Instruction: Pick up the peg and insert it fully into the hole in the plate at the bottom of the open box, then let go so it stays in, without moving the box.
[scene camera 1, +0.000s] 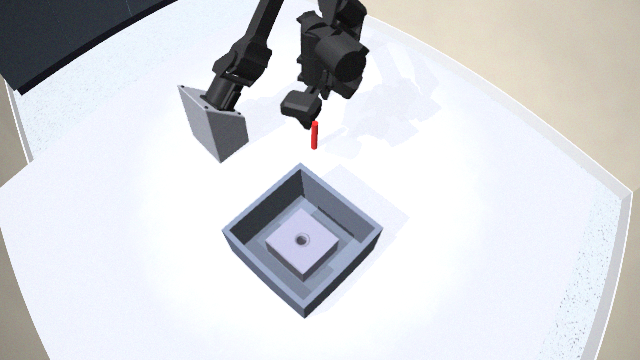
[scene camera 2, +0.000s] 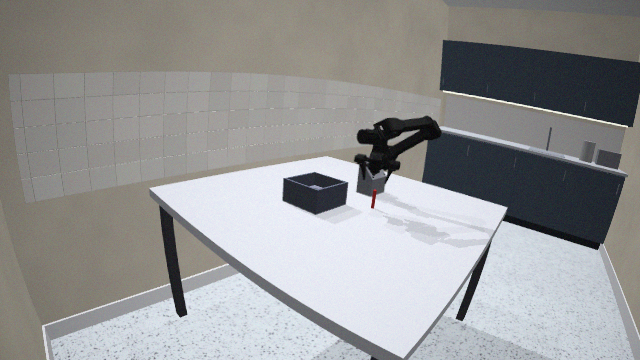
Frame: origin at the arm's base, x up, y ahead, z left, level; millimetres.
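Where they show: gripper, between the fingertips: (scene camera 2: 374, 182); arm's base, origin of its link: (scene camera 1: 216, 104) (scene camera 2: 372, 168).
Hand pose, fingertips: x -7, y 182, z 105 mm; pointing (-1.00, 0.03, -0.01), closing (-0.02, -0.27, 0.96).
Each offset is from my fingertips to the top centre of the thing. "pt": to the spot under its first point. Level surfaces: height alone.
The red peg @[dy -6, dx -35, dz +4 mm] (scene camera 1: 314, 135) (scene camera 2: 374, 199) stands upright on the table, apart from the box. My gripper (scene camera 1: 324, 111) (scene camera 2: 375, 179) is open and empty, pointing down. In the scene camera 2 view its fingertips are a little higher than the peg's top, one to each side of it; in the scene camera 1 view one fingertip shows close to the peg's top, and the other is largely hidden by the wrist. The open grey-blue box @[dy +126, dx -17, dz -205 mm] (scene camera 1: 264, 273) (scene camera 2: 315, 200) holds a pale square plate @[dy +126, dx -54, dz -205 mm] (scene camera 1: 302, 260) with a round hole @[pt dy +120, dx -79, dz -198 mm] (scene camera 1: 301, 240) in its middle. The hole shows no peg in it.
The arm's grey wedge-shaped base (scene camera 1: 215, 130) (scene camera 2: 367, 187) stands on the white table @[dx -115 mm] (scene camera 1: 125, 260) (scene camera 2: 280, 240), left of the peg in the scene camera 1 view. The box's raised walls surround the plate. Dark kitchen cabinets (scene camera 2: 510, 175) stand beyond the table.
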